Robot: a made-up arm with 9 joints.
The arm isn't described. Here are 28 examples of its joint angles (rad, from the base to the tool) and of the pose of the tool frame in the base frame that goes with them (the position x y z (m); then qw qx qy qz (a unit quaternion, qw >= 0)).
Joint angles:
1: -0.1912 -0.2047 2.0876 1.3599 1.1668 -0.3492 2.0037 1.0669 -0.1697
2: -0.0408 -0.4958 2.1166 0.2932 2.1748 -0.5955 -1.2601 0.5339 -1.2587
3: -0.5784 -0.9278 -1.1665 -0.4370 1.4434 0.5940 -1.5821 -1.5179 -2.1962
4: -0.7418 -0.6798 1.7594 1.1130 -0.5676 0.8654 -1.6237 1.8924 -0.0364
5: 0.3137 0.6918 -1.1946 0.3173 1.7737 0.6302 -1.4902 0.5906 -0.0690
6: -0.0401 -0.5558 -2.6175 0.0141 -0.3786 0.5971 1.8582 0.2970 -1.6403
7: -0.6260 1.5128 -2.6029 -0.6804 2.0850 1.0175 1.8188 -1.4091 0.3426
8: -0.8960 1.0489 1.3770 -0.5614 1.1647 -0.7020 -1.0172 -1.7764 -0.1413
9: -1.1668 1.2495 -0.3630 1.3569 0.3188 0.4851 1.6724 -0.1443 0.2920
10: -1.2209 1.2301 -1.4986 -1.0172 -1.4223 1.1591 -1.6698 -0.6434 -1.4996
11: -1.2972 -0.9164 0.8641 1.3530 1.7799 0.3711 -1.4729 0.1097 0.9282
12: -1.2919 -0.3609 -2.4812 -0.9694 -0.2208 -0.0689 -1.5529 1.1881 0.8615
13: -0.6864 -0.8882 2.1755 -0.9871 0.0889 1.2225 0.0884 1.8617 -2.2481
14: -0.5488 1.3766 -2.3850 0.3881 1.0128 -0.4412 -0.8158 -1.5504 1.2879
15: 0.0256 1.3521 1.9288 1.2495 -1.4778 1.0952 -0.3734 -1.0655 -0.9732
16: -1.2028 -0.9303 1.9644 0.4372 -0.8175 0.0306 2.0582 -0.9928 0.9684
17: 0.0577 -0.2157 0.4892 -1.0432 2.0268 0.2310 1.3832 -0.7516 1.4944
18: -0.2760 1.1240 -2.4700 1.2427 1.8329 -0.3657 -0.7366 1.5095 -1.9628
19: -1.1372 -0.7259 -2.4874 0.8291 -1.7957 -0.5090 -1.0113 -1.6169 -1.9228
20: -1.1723 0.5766 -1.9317 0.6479 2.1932 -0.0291 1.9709 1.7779 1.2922
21: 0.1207 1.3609 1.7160 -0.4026 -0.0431 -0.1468 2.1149 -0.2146 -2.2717
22: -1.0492 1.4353 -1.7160 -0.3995 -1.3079 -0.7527 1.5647 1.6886 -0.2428
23: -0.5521 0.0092 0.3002 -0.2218 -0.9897 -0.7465 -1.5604 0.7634 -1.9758
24: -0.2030 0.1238 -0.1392 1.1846 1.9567 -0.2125 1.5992 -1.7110 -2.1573
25: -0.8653 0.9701 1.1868 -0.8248 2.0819 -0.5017 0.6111 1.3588 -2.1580
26: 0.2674 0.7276 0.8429 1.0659 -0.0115 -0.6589 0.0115 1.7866 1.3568
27: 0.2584 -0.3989 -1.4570 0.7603 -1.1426 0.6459 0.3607 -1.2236 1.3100
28: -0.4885 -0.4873 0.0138 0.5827 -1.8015 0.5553 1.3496 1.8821 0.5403
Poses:
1: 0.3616 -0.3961 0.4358 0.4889 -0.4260 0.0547 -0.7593
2: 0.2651 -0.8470 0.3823 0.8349 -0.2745 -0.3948 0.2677
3: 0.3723 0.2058 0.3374 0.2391 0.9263 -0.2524 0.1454
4: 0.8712 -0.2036 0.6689 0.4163 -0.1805 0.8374 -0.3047
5: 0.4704 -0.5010 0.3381 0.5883 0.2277 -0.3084 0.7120
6: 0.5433 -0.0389 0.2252 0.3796 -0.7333 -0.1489 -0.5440
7: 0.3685 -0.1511 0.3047 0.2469 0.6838 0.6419 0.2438
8: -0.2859 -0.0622 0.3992 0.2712 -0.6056 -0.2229 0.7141
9: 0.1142 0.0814 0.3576 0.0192 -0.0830 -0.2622 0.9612
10: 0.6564 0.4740 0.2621 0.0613 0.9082 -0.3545 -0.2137
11: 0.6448 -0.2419 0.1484 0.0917 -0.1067 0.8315 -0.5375
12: 0.6612 0.3503 0.6948 0.7101 0.0754 -0.0570 -0.6977
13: 0.4960 -0.4643 0.0645 0.5894 -0.4294 0.3078 -0.6111
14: 0.4249 -0.4694 0.5635 0.4068 0.6740 -0.3350 -0.5177
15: -0.0761 -0.1809 0.8221 0.9943 -0.0985 -0.0397 0.0018
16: 0.7209 0.0415 0.4373 0.8444 -0.0888 -0.0855 0.5213
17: 0.0344 -0.0559 0.3540 0.1570 -0.9681 0.0648 -0.1842
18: 0.5000 -0.4711 0.5525 0.7025 -0.6027 -0.3555 -0.1299
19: 0.4285 0.3959 0.3815 0.1782 0.3400 -0.0433 0.9224
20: 0.4365 0.0723 0.4977 0.3802 -0.4262 -0.3970 0.7185
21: 0.1487 0.1273 0.0956 0.1937 -0.2558 -0.7436 -0.5866
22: 0.7000 -0.0344 0.4199 0.2141 0.2579 -0.7306 -0.5948
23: -0.0965 0.1654 0.3163 0.1335 0.9822 -0.0258 0.1298
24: 0.1237 0.0993 0.3605 0.5540 -0.6942 0.3881 0.2460
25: -0.0937 0.0490 0.3462 0.1964 -0.4911 0.8166 0.2313
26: 0.1564 0.1882 0.0937 0.2737 -0.8693 0.1061 -0.3977
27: 0.1392 0.1676 0.3023 0.1837 -0.2655 -0.7652 0.5570
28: 0.0540 -0.5235 0.3481 0.4482 0.4433 0.7429 0.2251
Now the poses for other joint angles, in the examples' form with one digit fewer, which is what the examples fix.
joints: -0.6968 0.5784 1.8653 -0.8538 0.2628 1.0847 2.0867 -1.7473 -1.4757
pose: 0.196 -0.173 0.106 0.620 -0.437 0.469 0.453
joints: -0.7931 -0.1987 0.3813 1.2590 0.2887 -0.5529 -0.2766 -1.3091 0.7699
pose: 0.014 -0.232 0.160 0.347 -0.562 0.750 0.024
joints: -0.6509 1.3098 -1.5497 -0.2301 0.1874 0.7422 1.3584 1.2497 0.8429
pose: 0.535 -0.187 0.210 0.847 -0.259 -0.404 0.230
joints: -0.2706 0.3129 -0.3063 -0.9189 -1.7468 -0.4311 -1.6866 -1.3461 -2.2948
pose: 0.295 0.284 0.538 0.172 -0.721 -0.568 0.357
